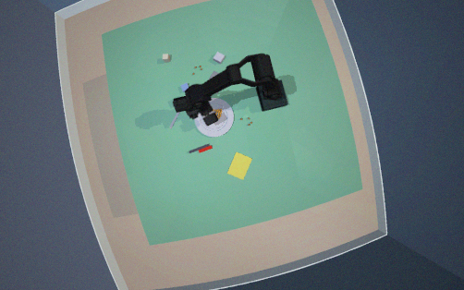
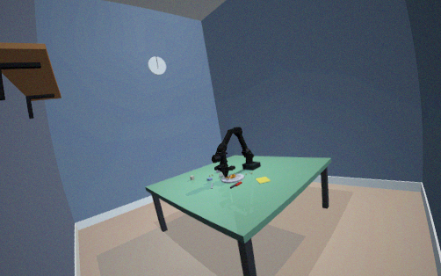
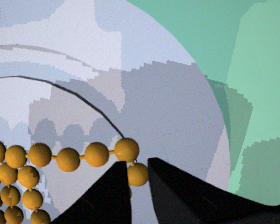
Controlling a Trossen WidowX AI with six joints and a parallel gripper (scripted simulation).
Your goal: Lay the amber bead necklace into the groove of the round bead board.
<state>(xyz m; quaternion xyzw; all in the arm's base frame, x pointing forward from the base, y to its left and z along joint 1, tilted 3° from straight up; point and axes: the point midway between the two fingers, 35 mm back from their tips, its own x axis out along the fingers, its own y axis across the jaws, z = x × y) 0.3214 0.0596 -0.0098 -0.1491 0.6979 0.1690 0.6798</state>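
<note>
The round grey bead board is 40 mm to the left of my gripper tip, 40 mm behind it and 10 mm below it. Also, from my gripper tip: grey rod (160 mm ahead, 30 mm to the left, 20 mm below); blue block (120 mm to the right, 100 mm ahead, 10 mm below); grey plate (140 mm to the right, 50 mm behind, 20 mm below).
</note>
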